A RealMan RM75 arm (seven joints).
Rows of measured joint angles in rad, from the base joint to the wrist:
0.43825, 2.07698, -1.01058, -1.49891, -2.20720, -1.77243, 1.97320
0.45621, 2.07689, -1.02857, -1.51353, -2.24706, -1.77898, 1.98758
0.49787, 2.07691, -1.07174, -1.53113, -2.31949, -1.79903, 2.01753
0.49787, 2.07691, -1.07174, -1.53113, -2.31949, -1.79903, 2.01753
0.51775, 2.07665, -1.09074, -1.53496, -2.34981, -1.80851, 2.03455
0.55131, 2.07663, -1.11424, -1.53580, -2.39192, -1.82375, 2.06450
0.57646, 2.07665, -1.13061, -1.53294, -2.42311, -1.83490, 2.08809
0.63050, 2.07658, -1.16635, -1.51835, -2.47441, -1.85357, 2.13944
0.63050, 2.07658, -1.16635, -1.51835, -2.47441, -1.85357, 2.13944
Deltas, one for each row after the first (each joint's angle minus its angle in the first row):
0.01796, -0.00009, -0.01799, -0.01462, -0.03986, -0.00655, 0.01438
0.05962, -0.00007, -0.06116, -0.03222, -0.11229, -0.02660, 0.04433
0.05962, -0.00007, -0.06116, -0.03222, -0.11229, -0.02660, 0.04433
0.07950, -0.00033, -0.08016, -0.03605, -0.14261, -0.03608, 0.06135
0.11306, -0.00035, -0.10366, -0.03689, -0.18472, -0.05132, 0.09130
0.13821, -0.00033, -0.12003, -0.03403, -0.21591, -0.06247, 0.11489
0.19225, -0.00040, -0.15577, -0.01944, -0.26721, -0.08114, 0.16624
0.19225, -0.00040, -0.15577, -0.01944, -0.26721, -0.08114, 0.16624

